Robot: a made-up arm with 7 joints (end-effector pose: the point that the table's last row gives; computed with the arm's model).
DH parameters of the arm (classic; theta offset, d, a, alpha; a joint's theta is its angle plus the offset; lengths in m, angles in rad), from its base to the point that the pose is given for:
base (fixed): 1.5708 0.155 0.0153 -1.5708
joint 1: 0 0.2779 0.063 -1.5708
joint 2: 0 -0.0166 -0.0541 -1.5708
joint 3: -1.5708 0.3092 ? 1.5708
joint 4: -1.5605 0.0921 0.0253 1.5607
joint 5: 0 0.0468 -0.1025 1.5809
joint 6: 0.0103 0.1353 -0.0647 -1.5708
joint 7: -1.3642 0 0.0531 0
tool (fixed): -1.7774 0.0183 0 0
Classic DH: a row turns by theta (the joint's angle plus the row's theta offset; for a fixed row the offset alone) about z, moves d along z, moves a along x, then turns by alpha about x.
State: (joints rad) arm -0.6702 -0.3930 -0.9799 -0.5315 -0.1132 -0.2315 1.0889
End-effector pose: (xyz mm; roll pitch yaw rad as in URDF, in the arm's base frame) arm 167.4 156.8 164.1 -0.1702 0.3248 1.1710
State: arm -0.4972 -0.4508 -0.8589 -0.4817 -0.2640 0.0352 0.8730
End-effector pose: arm 188.4 187.1 150.9 -0.1731 0.4458 0.8231
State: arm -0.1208 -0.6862 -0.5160 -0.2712 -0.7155 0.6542 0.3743
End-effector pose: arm 221.1 283.7 113.4 -0.2766 0.6000 0.0342
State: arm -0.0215 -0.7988 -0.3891 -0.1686 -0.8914 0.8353 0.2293
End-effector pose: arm 215.8 322.6 96.6 -0.2572 0.6719 -0.1382
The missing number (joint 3, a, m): 0.1172
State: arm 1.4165 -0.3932 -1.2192 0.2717 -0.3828 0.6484 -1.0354
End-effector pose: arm 246.6 42.5 -2.2 -2.8474 -0.6602 1.1052
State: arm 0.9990 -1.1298 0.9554 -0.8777 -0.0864 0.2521 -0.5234
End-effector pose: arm -239.2 270.4 -333.5 -2.5178 1.0061 -1.7781
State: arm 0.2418 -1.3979 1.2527 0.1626 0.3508 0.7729 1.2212
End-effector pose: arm -247.1 426.8 133.9 0.8907 -0.9327 2.7223
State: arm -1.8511 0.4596 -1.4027 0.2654 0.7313 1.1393 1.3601
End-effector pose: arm -84.6 144.4 20.2 1.0338 -0.2721 2.1823
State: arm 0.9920 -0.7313 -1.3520 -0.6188 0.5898 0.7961 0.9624
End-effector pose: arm 37.2 41.7 -76.2 -2.7248 0.2887 -1.7906
